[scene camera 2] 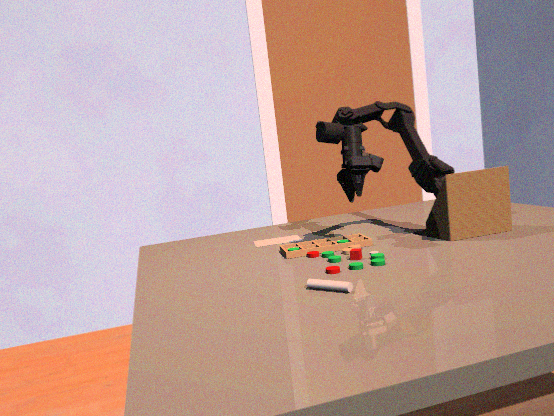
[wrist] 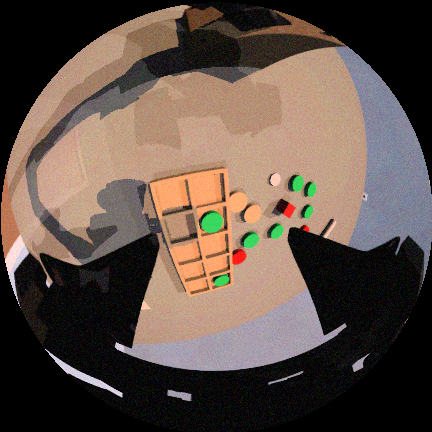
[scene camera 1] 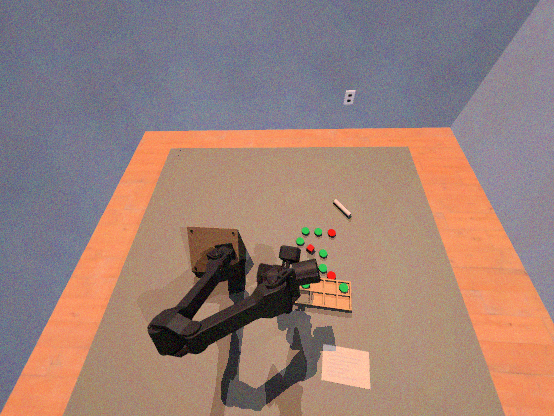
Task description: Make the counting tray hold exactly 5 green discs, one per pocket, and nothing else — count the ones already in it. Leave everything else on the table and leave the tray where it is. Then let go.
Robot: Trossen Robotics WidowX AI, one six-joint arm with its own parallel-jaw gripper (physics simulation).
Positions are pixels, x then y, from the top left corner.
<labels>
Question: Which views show the wooden counting tray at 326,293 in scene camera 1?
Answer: Scene camera 2, the wrist view and scene camera 1: all of them.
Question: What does my gripper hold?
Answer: Nothing.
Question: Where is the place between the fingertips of my gripper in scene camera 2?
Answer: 355,199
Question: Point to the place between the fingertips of my gripper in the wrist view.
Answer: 224,237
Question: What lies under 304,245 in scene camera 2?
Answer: A wooden counting tray.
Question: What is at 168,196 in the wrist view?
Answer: A wooden counting tray.
</labels>
